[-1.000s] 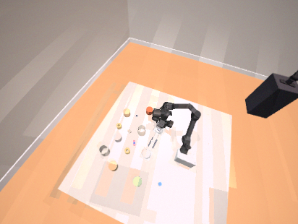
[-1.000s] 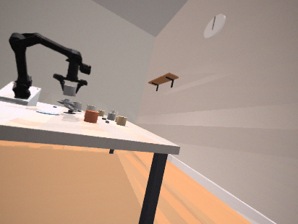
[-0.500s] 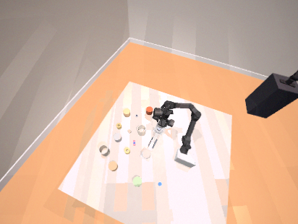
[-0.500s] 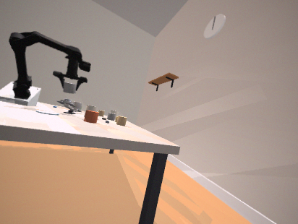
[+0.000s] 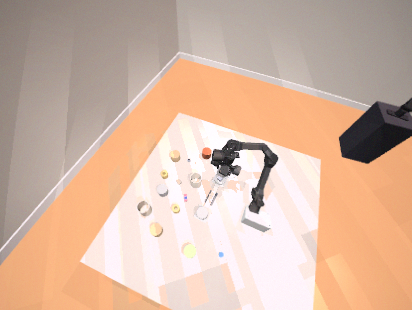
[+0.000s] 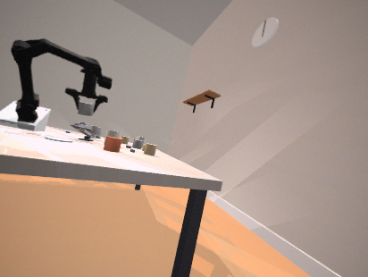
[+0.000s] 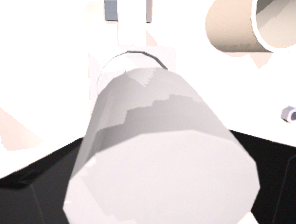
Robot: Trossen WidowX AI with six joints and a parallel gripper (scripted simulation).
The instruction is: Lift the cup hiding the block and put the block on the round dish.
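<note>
Right now the round light-blue dish is 60 mm behind my gripper tip, 100 mm to the right of it and 170 mm below it. The rest, counted from my gripper tip: balance (30 mm ahead, 130 mm to the left, 130 mm below).
</note>
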